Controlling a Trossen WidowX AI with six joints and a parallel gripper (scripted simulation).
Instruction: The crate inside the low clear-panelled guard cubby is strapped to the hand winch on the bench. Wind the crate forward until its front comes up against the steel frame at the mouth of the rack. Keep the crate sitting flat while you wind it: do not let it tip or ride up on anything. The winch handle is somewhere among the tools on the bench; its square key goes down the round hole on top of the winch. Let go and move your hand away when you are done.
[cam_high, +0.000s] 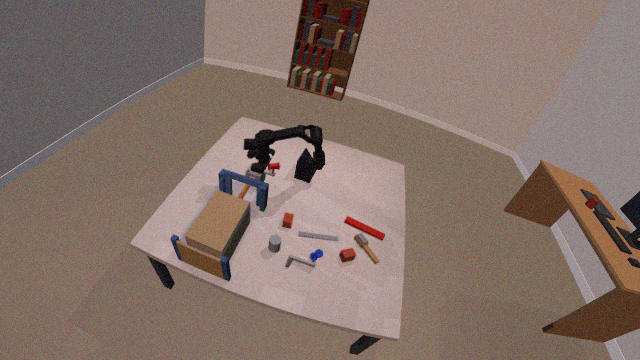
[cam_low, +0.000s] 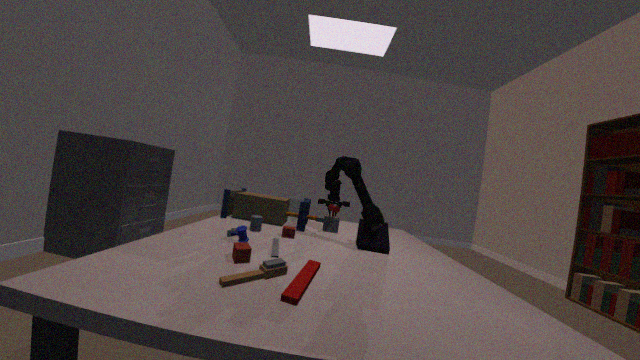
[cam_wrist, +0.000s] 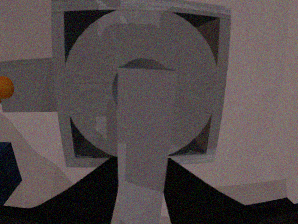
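Right now my gripper tip is 2 cm to the right of the winch handle and 2 cm below it. The rest, counted from my gripper tip: blue frame (16 cm ahead, 2 cm to the right, 2 cm above); red knob (6 cm to the left, 5 cm above); grey winch (6 cm below, 5 cm to the right, 1 cm behind).
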